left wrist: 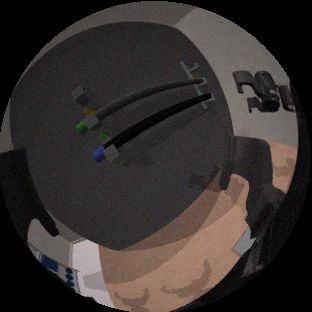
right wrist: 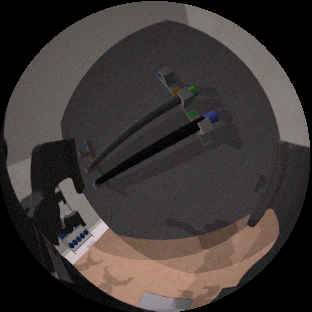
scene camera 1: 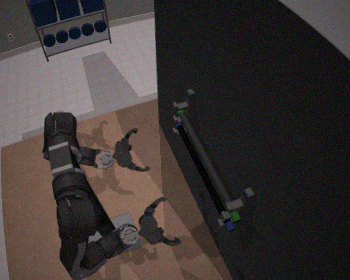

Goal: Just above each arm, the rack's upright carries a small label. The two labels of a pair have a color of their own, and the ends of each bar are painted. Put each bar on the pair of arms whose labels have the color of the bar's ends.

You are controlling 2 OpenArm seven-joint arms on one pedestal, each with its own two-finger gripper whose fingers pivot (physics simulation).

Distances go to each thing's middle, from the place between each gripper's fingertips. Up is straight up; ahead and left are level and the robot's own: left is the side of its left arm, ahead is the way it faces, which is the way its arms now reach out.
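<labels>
Grey rack bracket (right wrist: 165, 74): 8 cm to the right of my right hand, 17 cm ahead, 9 cm above. Black bar (scene camera 1: 218, 203): 13 cm to the left of my right hand, 16 cm ahead, 2 cm above. Grey bar (left wrist: 116, 104): 13 cm to the left of my right hand, 17 cm ahead, 9 cm above.
My left hand: 16 cm short of the black bar, 18 cm to the left of it, 2 cm below it. From my left hand: grey rack bracket 17 cm ahead, 38 cm to the right, 9 cm above; grey bar 17 cm ahead, 18 cm to the right, 9 cm above.
</labels>
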